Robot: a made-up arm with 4 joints. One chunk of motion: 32 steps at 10 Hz.
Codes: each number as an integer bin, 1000 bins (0 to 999) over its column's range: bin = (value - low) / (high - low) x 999, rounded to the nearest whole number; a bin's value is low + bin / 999 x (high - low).
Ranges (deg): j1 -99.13..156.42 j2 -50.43..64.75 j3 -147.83..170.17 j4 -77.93..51
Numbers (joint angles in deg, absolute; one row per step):
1: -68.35 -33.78 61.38 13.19
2: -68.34 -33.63 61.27 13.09
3: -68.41 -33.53 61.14 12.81
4: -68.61 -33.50 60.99 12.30
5: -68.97 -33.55 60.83 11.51
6: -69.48 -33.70 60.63 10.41
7: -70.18 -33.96 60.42 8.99
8: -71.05 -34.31 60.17 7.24
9: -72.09 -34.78 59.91 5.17
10: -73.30 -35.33 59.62 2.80
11: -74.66 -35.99 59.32 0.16
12: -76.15 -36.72 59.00 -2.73
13: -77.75 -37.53 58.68 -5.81
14: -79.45 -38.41 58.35 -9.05
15: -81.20 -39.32 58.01 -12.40
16: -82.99 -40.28 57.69 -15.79
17: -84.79 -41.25 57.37 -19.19
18: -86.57 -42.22 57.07 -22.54
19: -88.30 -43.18 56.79 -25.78
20: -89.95 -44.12 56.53 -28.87
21: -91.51 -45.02 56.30 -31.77
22: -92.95 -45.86 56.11 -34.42
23: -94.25 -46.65 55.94 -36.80
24: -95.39 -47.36 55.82 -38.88
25: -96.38 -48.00 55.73 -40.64
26: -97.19 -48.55 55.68 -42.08
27: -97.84 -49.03 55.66 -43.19
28: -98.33 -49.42 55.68 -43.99
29: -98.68 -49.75 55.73 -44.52
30: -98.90 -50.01 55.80 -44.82
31: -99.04 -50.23 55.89 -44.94
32: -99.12 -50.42 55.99 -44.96
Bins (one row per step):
1: 120 144 657 706
2: 120 146 657 705
3: 120 147 656 703
4: 119 147 656 699
5: 118 146 656 693
6: 116 145 655 684
7: 113 143 654 673
8: 110 140 653 660
9: 106 136 653 644
10: 101 131 652 626
11: 96 125 651 605
12: 90 119 650 583
13: 84 112 649 559
14: 77 104 648 534
15: 70 96 647 508
16: 63 88 646 481
17: 56 80 645 455
18: 49 71 644 429
19: 42 63 643 404
20: 36 55 642 380
21: 30 47 641 358
22: 24 40 641 337
23: 19 33 640 319
24: 15 27 640 303
25: 11 21 639 289
26: 8 16 639 278
27: 5 12 639 269
28: 3 9 639 263
29: 2 6 639 259
30: 1 4 640 257
31: 0 2 640 256
32: 0 0 640 255

